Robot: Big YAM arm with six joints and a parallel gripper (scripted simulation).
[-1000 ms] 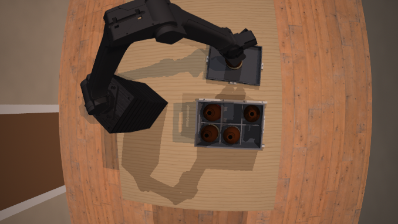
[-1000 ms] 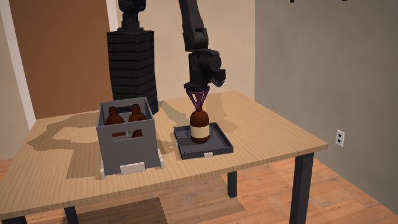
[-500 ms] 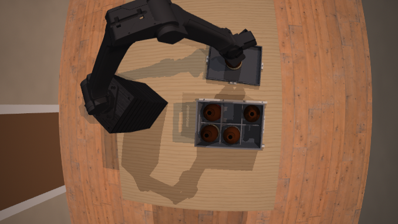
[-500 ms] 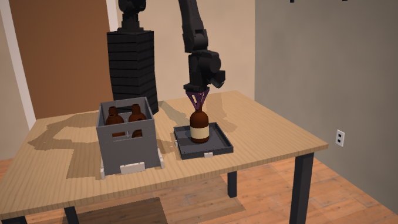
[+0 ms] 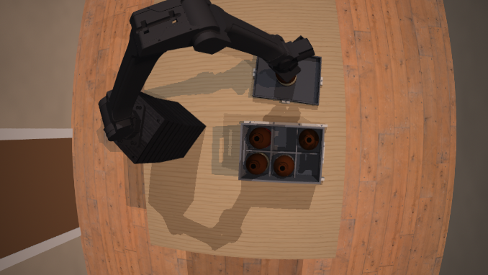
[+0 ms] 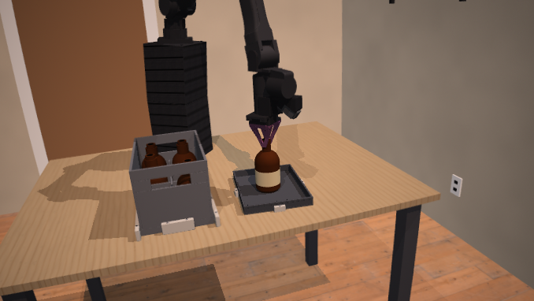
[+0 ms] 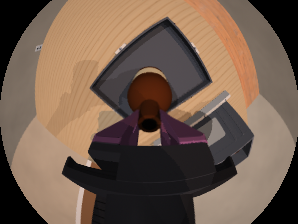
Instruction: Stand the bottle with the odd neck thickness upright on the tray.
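Right now the dark tray is 1 cm ahead of my hand and 14 cm below it. The rest, counted from my hand: grey crate: 3 cm ahead, 28 cm to the right, 6 cm below.
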